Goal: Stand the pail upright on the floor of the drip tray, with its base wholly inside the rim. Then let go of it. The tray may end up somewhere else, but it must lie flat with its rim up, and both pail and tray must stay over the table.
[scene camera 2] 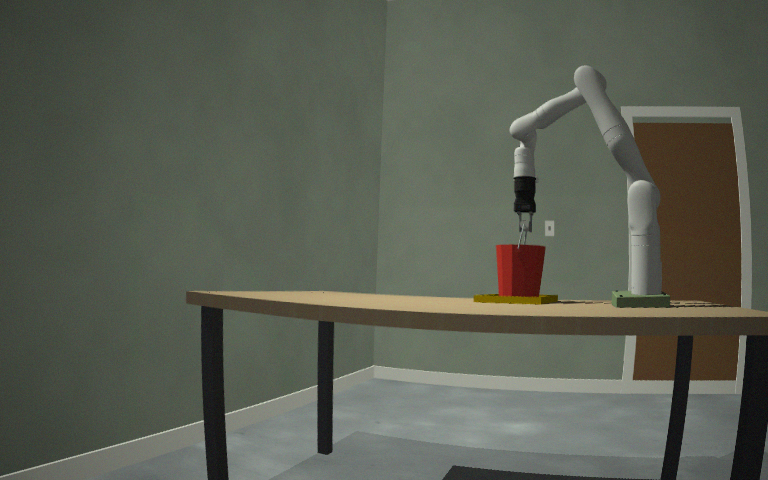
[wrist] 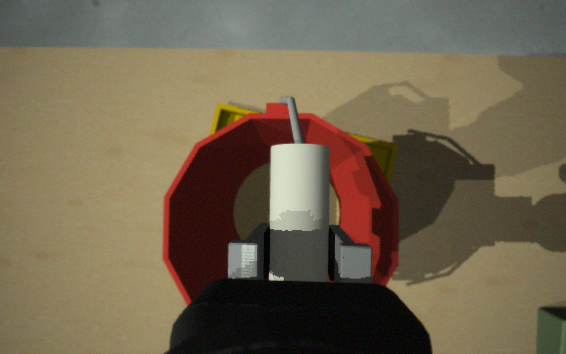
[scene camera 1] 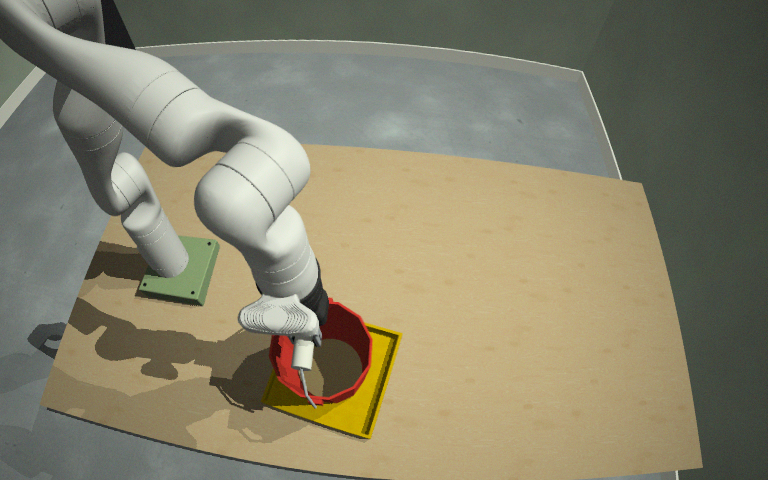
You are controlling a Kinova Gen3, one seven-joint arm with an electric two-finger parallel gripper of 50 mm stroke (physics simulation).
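Places are measured from the arm's base along level axes (x ahead, y left, z up), in metres.
Pixels of known places: gripper, fingertip midpoint: (scene camera 2: 525, 231) (wrist: 298, 242) (scene camera 1: 307, 339); arm's base, origin of the base link: (scene camera 2: 645, 293) (scene camera 1: 171, 261).
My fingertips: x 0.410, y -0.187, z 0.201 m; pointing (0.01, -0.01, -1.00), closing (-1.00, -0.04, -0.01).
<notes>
Ahead of a thing's pixels: the offset from my fingertips to its top centre. Level surfaces: height alone.
The red pail (scene camera 1: 350, 322) (scene camera 2: 519, 271) (wrist: 200, 215) is upright over the yellow drip tray {0.002 m left, 0.020 m ahead, 0.216 m down} (scene camera 1: 368, 396) (scene camera 2: 487, 298) (wrist: 216, 118). In the scene camera 2 view its base is down at the level of the tray's rim, with no gap visible. The pail hides part of the tray and the far-left rim, so the base's full outline is hidden. The tray lies flat, rim up. My gripper (scene camera 1: 305, 340) (scene camera 2: 525, 226) (wrist: 298, 242) is above the pail's mouth, shut on the white grip {0.000 m left, 0.000 m ahead, 0.035 m up} (scene camera 1: 302, 357) (wrist: 299, 185) of the pail's raised wire handle.
The green base plate (scene camera 1: 195, 271) (scene camera 2: 640, 301) (wrist: 552, 332) of the arm stands on the wooden table {0.239 m down} (scene camera 1: 509, 311) (scene camera 2: 368, 308) (wrist: 75, 150). The tray is near the table's front edge in the scene camera 1 view.
</notes>
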